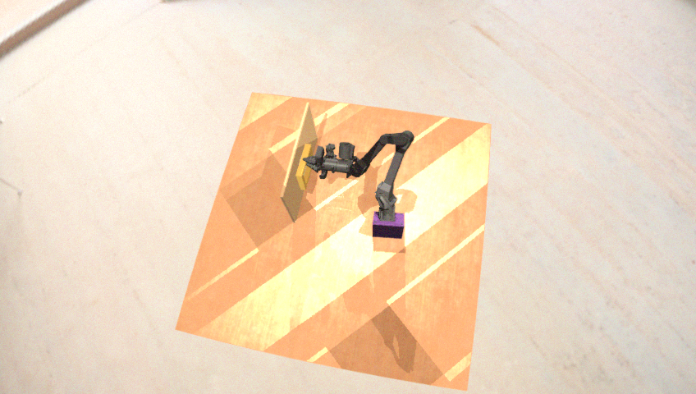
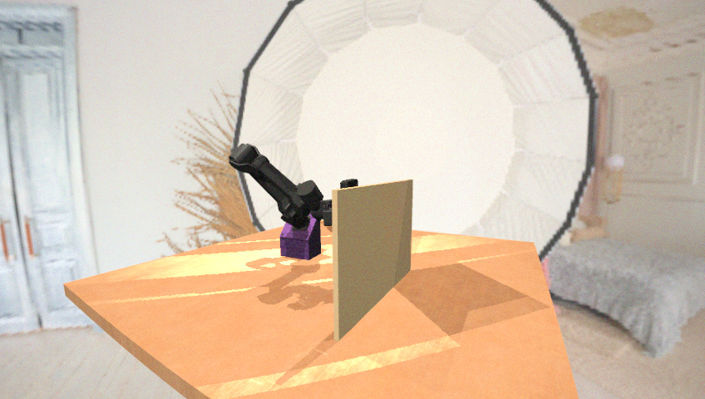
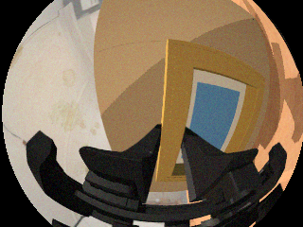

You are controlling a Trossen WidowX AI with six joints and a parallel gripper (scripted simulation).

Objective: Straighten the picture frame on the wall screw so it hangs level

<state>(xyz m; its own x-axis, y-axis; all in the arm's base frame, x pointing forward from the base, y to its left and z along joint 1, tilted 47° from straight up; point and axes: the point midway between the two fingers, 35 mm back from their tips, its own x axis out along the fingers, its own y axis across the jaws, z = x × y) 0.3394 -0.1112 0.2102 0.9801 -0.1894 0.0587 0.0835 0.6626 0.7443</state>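
Now: gripper tip 50 mm above the picture frame. From my gripper tip the other things lie so: wall panel (70 mm below, 20 mm to the right, 10 mm ahead).
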